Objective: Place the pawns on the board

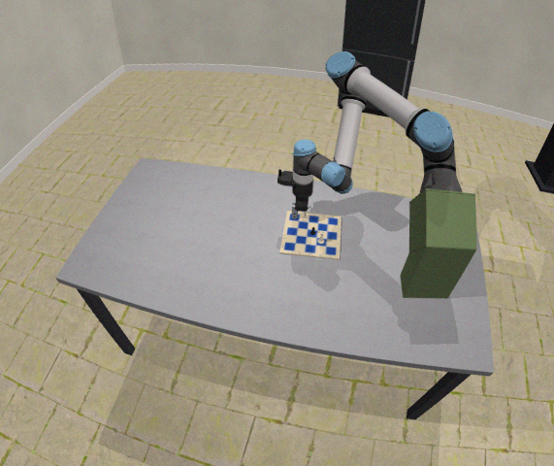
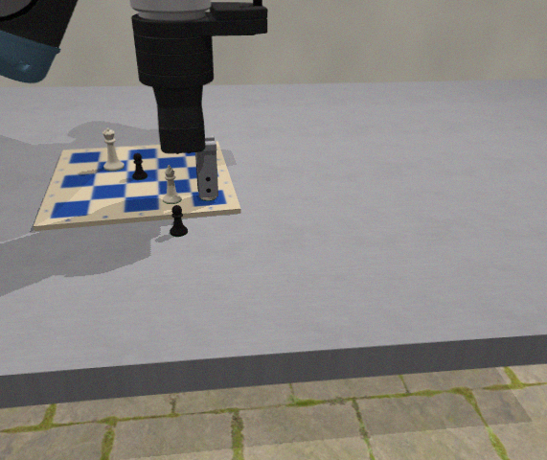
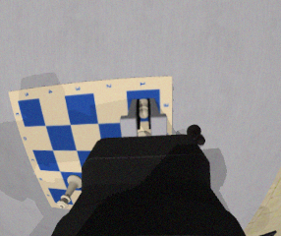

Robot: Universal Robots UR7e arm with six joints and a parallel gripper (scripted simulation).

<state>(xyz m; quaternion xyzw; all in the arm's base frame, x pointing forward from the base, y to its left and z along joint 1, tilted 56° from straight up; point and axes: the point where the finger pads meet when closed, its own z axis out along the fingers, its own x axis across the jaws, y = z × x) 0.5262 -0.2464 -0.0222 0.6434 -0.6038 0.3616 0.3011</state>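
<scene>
Right now the white pawn is 10 mm below my hand. Also, from my hand: white bishop (40 mm behind); then white queen (110 mm to the left, 110 mm behind); then cream chessboard (80 mm to the left, 80 mm behind, 30 mm below).
</scene>
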